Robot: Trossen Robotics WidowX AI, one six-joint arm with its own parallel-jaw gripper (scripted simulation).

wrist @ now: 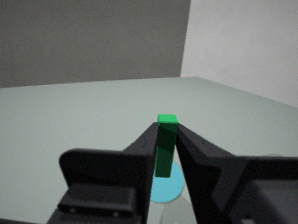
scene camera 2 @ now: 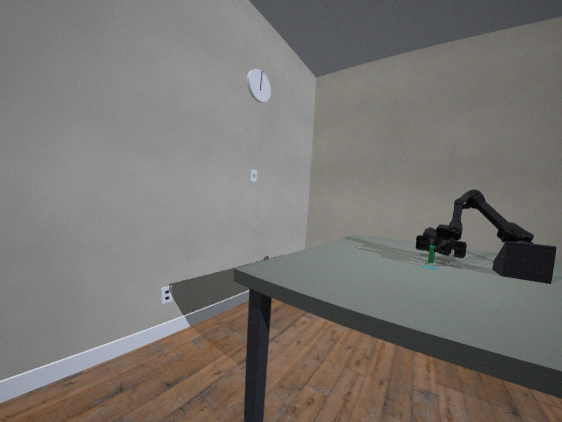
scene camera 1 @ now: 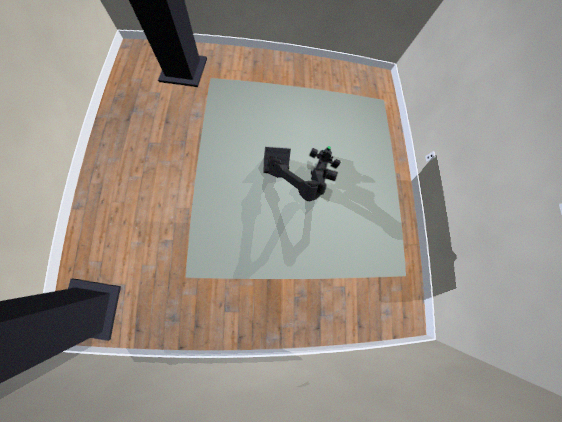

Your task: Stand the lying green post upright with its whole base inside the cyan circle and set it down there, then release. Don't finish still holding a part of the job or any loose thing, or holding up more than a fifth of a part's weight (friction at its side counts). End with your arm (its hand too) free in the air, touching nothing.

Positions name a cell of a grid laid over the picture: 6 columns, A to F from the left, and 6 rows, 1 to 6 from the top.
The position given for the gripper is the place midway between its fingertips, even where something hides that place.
In view: the gripper (scene camera 2: E4), a green post (wrist: D4) and a cyan circle (wrist: D6).
The gripper also shows in the wrist view (wrist: D4).
